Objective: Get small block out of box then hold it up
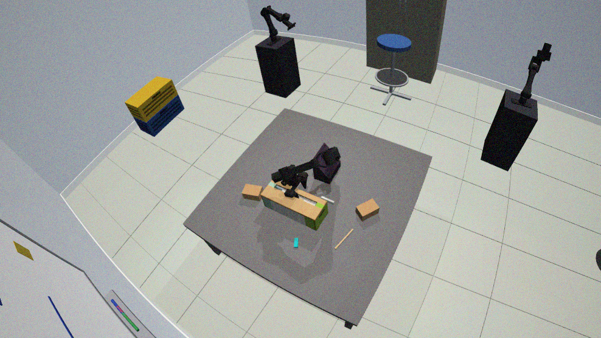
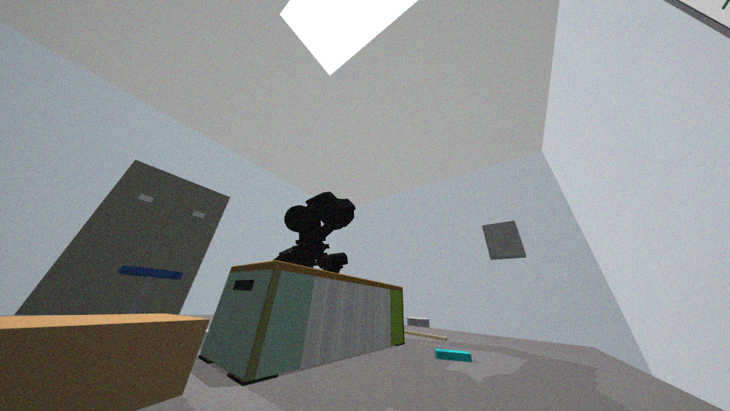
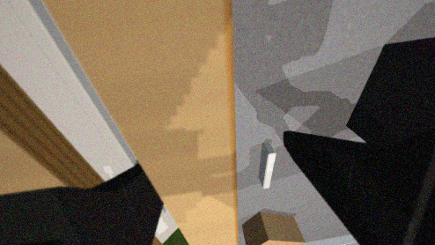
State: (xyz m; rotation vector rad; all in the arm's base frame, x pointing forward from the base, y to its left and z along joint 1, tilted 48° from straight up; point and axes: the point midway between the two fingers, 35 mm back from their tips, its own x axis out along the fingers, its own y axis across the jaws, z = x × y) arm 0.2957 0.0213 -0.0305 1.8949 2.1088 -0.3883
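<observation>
Right now the tan block is 60 mm ahead of my gripper tip and 30 mm to the left of it. The rest, counted from my gripper tip: wooden stick (110 mm ahead, 360 mm to the left, 80 mm below); then cyan piece (270 mm ahead, 130 mm to the left, 80 mm below).
</observation>
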